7 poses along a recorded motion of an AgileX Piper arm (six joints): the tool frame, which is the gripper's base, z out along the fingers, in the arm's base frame.
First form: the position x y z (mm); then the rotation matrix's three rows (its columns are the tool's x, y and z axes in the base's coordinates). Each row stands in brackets.
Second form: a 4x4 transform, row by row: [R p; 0 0 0 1], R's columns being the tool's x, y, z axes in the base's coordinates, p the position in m. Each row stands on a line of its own. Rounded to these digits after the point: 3 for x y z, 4 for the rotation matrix.
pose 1, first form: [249 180 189], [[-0.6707 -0.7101 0.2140], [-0.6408 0.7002 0.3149], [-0.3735 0.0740 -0.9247]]
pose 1, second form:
-0.6707 -0.7101 0.2140 0.249
-0.6408 0.7002 0.3149 0.180
-0.3735 0.0740 -0.9247 0.189
0 0 0 1

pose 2, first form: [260 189 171], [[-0.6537 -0.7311 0.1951], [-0.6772 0.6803 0.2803], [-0.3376 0.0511 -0.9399]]
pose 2, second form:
-0.6537 -0.7311 0.1951 0.260
-0.6772 0.6803 0.2803 0.189
-0.3376 0.0511 -0.9399 0.171
0 0 0 1

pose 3, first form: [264 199 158], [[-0.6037 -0.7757 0.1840], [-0.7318 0.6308 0.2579], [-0.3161 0.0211 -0.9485]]
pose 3, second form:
-0.6037 -0.7757 0.1840 0.264
-0.7318 0.6308 0.2579 0.199
-0.3161 0.0211 -0.9485 0.158
0 0 0 1

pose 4, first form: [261 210 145], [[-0.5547 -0.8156 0.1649], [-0.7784 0.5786 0.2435], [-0.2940 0.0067 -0.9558]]
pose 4, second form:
-0.5547 -0.8156 0.1649 0.261
-0.7784 0.5786 0.2435 0.210
-0.2940 0.0067 -0.9558 0.145
0 0 0 1

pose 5, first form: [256 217 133], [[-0.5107 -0.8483 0.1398], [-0.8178 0.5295 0.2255], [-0.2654 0.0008 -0.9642]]
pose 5, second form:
-0.5107 -0.8483 0.1398 0.256
-0.8178 0.5295 0.2255 0.217
-0.2654 0.0008 -0.9642 0.133
0 0 0 1

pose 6, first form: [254 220 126], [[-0.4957 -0.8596 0.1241], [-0.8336 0.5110 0.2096], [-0.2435 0.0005 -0.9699]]
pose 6, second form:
-0.4957 -0.8596 0.1241 0.254
-0.8336 0.5110 0.2096 0.220
-0.2435 0.0005 -0.9699 0.126
0 0 0 1

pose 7, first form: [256 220 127], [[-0.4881 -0.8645 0.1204], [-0.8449 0.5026 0.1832], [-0.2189 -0.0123 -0.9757]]
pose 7, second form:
-0.4881 -0.8645 0.1204 0.256
-0.8449 0.5026 0.1832 0.220
-0.2189 -0.0123 -0.9757 0.127
0 0 0 1

